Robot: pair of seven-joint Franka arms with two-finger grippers.
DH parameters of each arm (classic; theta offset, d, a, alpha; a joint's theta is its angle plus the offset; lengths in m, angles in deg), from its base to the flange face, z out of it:
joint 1: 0 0.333 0 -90
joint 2: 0 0 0 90
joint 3: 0 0.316 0.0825 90
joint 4: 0 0 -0.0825 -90
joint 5: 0 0.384 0 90
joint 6: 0 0 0.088 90
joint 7: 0 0.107 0 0
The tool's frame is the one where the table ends.
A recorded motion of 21 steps. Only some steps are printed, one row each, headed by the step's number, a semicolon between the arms.
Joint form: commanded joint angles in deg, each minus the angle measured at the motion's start. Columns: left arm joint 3, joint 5, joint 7, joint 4, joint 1, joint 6, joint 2; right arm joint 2, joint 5, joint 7, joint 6, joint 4, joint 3, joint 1.
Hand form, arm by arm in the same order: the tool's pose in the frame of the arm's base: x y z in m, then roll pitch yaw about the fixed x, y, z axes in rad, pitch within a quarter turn. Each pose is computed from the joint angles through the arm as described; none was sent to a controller.
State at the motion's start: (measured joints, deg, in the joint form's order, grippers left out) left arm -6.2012 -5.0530 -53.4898 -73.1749 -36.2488 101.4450 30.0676; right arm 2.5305 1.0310 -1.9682 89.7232 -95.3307 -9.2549 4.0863
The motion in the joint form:
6: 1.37 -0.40 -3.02 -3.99 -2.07 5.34 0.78; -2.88 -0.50 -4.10 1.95 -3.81 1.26 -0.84
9: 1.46 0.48 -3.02 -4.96 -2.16 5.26 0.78; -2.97 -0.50 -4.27 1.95 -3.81 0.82 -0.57
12: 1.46 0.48 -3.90 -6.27 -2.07 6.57 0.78; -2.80 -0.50 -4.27 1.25 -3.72 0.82 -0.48
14: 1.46 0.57 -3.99 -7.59 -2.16 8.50 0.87; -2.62 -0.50 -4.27 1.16 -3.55 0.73 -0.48
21: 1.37 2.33 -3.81 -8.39 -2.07 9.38 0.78; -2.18 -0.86 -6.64 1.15 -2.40 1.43 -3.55
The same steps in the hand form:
6: 0.5206 -0.4817 0.4145 3.0861 0.1238 0.2696; 0.5449 -0.0445 0.5552 -3.1184 0.1225 0.0237
9: 0.5189 -0.4794 0.4062 3.1098 0.1205 0.2665; 0.5445 -0.0461 0.5561 -3.1179 0.1209 0.0237
12: 0.5187 -0.4779 0.3973 3.1122 0.1205 0.2853; 0.5439 -0.0451 0.5543 -3.1168 0.1344 0.0255
14: 0.5180 -0.4786 0.3881 3.1059 0.1140 0.2870; 0.5446 -0.0459 0.5539 -3.1171 0.1362 0.0239
21: 0.5188 -0.4763 0.3837 3.1174 0.0881 0.2747; 0.5457 -0.0693 0.5590 -3.1206 0.1240 0.0241

